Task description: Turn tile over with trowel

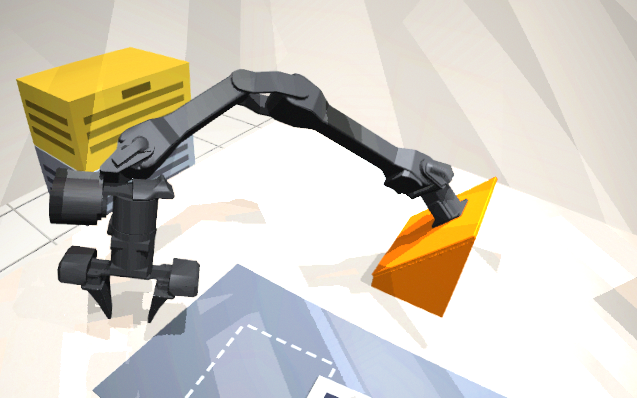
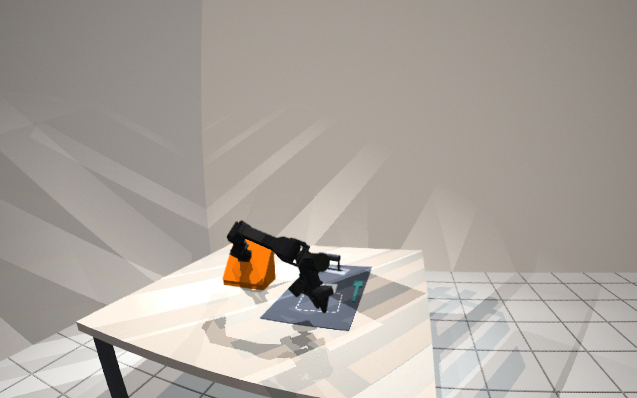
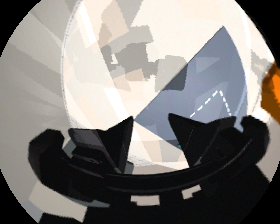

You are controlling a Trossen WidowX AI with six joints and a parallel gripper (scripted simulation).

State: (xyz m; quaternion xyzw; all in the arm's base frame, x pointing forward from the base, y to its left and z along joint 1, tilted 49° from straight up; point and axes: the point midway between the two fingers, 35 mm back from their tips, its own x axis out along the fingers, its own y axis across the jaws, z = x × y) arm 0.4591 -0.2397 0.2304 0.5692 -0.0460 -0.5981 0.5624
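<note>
Now: the teal trowel 340 mm to the left of my gripper tip, 70 mm below it and 70 mm ahead of it. Also, from my gripper tip: white tile (320 mm to the left, 70 mm below, 70 mm behind); grey mat (320 mm to the left, 90 mm below, 70 mm behind).
</note>
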